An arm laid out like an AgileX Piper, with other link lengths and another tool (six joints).
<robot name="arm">
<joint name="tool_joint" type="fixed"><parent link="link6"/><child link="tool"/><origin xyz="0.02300 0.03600 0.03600" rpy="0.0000 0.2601 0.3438"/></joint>
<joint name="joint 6" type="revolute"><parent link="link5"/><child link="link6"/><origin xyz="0.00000 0.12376 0.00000" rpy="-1.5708 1.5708 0.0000"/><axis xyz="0 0 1"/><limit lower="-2.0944" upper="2.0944"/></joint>
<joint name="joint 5" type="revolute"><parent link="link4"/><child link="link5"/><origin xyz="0.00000 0.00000 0.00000" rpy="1.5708 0.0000 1.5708"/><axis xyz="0 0 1"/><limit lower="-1.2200" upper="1.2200"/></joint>
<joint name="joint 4" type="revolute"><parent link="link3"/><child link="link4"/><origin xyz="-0.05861 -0.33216 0.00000" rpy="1.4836 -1.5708 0.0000"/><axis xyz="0 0 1"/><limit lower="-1.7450" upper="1.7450"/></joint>
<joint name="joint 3" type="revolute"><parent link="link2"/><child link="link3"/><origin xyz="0.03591 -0.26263 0.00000" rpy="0.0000 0.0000 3.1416"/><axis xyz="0 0 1"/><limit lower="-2.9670" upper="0.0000"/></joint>
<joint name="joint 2" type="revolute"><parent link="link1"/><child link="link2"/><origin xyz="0.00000 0.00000 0.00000" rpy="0.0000 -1.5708 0.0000"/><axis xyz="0 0 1"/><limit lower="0.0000" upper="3.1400"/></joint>
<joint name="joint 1" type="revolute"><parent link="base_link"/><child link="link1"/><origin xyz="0.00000 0.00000 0.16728" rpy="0.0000 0.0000 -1.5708"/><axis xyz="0 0 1"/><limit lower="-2.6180" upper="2.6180"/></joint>
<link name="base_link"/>
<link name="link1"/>
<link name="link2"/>
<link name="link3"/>
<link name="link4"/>
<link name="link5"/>
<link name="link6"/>
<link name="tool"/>
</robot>
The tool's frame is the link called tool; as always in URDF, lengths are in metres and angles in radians.
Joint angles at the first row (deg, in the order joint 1, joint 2, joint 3, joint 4, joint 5, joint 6):
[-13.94, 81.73, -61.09, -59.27, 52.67, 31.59]
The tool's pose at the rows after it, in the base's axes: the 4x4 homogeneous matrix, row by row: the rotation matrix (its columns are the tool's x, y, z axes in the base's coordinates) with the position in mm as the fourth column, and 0 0 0 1 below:
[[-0.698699 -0.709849 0.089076 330.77], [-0.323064 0.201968 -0.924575 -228.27], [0.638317 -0.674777 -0.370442 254.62], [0 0 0 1]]
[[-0.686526 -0.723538 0.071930 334.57], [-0.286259 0.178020 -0.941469 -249.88], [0.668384 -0.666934 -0.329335 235.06], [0 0 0 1]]
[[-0.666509 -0.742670 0.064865 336.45], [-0.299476 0.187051 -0.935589 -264.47], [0.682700 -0.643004 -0.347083 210.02], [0 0 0 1]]
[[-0.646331 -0.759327 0.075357 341.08], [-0.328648 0.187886 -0.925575 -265.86], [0.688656 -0.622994 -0.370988 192.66], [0 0 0 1]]
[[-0.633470 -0.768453 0.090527 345.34], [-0.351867 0.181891 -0.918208 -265.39], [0.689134 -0.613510 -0.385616 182.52], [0 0 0 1]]
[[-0.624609 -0.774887 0.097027 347.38], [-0.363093 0.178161 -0.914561 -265.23], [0.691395 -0.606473 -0.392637 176.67], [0 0 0 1]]
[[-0.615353 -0.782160 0.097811 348.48], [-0.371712 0.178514 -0.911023 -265.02], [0.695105 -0.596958 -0.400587 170.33], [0 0 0 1]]
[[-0.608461 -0.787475 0.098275 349.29], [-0.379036 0.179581 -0.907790 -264.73], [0.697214 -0.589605 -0.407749 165.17], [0 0 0 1]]
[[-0.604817 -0.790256 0.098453 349.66], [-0.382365 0.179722 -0.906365 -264.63], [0.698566 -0.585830 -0.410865 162.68], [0 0 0 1]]
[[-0.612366 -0.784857 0.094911 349.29], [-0.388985 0.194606 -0.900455 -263.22], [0.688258 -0.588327 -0.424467 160.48], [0 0 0 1]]
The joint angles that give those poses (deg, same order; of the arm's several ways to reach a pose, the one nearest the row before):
[-14.57, 85.64, -59.49, -65.93, 51.79, 35.85]
[-17.11, 89.93, -59.42, -72.07, 49.81, 40.11]
[-19.35, 93.58, -59.43, -73.73, 47.06, 41.49]
[-19.66, 95.78, -59.43, -73.79, 45.28, 41.68]
[-19.66, 97.03, -59.42, -73.95, 43.88, 41.83]
[-19.66, 97.79, -59.43, -74.13, 43.22, 41.89]
[-19.66, 98.61, -59.42, -74.13, 42.84, 41.89]
[-19.66, 99.26, -59.42, -74.07, 42.51, 41.89]
[-19.66, 99.58, -59.42, -74.07, 42.36, 41.89]
[-19.66, 99.58, -59.43, -73.03, 42.11, 41.89]

